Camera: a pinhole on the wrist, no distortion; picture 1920 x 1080 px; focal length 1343.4 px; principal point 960.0 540.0 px. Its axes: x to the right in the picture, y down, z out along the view. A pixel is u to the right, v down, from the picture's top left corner.
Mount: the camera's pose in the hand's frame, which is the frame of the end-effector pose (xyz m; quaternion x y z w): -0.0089 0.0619 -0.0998 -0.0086 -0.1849 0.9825 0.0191
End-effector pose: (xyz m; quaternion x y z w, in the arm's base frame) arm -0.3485 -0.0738 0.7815 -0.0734 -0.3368 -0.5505 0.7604
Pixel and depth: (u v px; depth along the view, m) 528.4 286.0 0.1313
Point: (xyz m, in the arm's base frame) -0.3255 -0.0691 0.8334
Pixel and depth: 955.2 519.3 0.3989
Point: -0.5380 0.0420 0.9604
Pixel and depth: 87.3 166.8 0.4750
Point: -0.4697 -0.1144 1.2550
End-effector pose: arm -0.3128 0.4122 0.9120 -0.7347 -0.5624 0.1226 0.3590
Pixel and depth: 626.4 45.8 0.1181
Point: -0.2787 0.4335 0.8588
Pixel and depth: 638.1 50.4 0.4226
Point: -0.4529 0.6236 0.6499
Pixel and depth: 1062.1 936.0 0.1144
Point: -0.3247 0.3915 0.9183
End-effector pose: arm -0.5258 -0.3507 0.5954 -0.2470 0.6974 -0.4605 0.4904
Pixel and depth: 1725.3 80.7 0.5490
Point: 0.0444 -0.2575 0.6557
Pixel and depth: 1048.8 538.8 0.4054
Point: -0.2636 -0.4637 0.6640
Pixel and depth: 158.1 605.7 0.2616
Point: -0.4587 -0.5421 0.5634
